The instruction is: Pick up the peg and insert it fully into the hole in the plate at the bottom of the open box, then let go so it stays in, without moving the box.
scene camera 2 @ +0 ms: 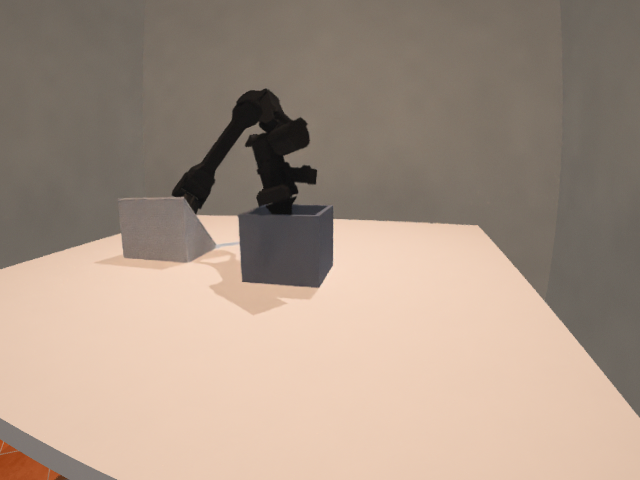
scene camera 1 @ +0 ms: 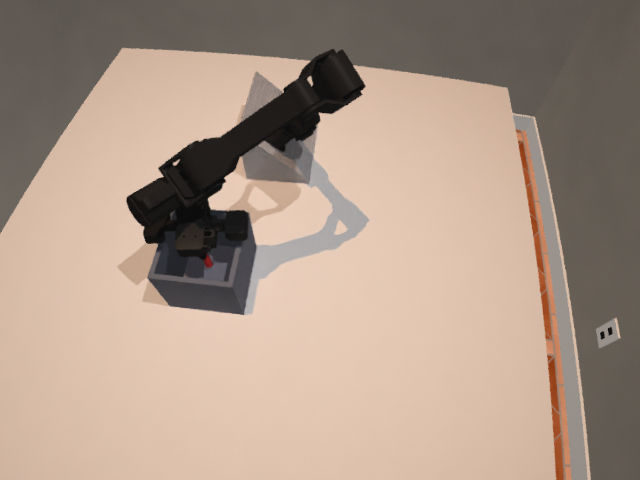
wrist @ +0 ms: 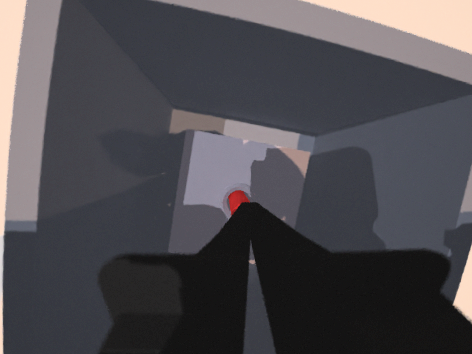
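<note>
The open dark grey box stands on the table. My gripper reaches down into it from above; its fingertips are hidden behind the box wall in scene camera 2. It is shut on the red peg, which sticks out past the fingertips and looks slightly tilted. The light grey plate lies at the box bottom. In the wrist view the peg's far end overlaps the ring around the hole. How deep it sits cannot be told.
The box walls rise close around my gripper on all sides. A grey wedge-shaped block stands at the arm's base, behind the box in scene camera 1 and left of it in scene camera 2. The arm arches over from there.
</note>
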